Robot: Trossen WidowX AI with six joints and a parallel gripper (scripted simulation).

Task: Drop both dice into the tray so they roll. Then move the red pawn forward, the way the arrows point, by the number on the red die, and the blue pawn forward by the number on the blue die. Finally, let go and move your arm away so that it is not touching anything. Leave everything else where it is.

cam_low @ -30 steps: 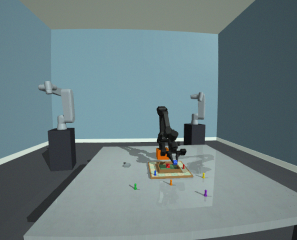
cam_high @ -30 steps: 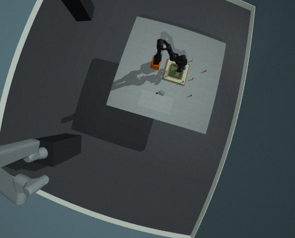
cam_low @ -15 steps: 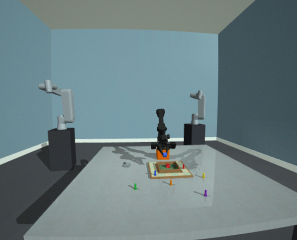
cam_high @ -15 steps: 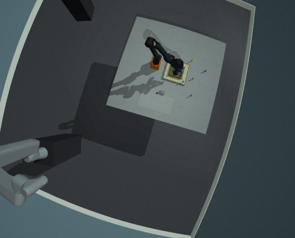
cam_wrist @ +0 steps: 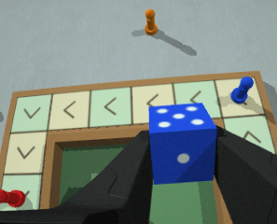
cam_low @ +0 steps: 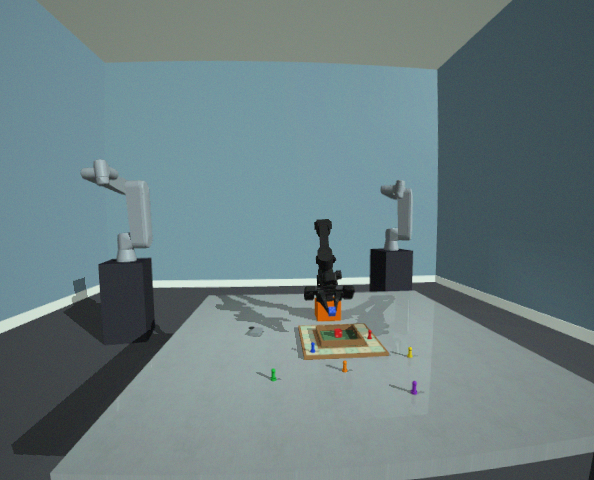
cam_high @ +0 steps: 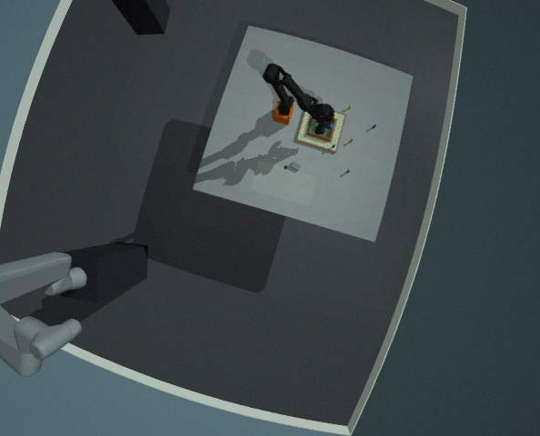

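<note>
Now: gripper tip 1 cm above the blue die. Also, from my gripper tip: green tray 12 cm below, 4 cm to the left, 3 cm behind; then blue pawn 10 cm below, 9 cm to the right, 6 cm ahead; then red die 10 cm below, 4 cm to the left, 4 cm behind.
</note>
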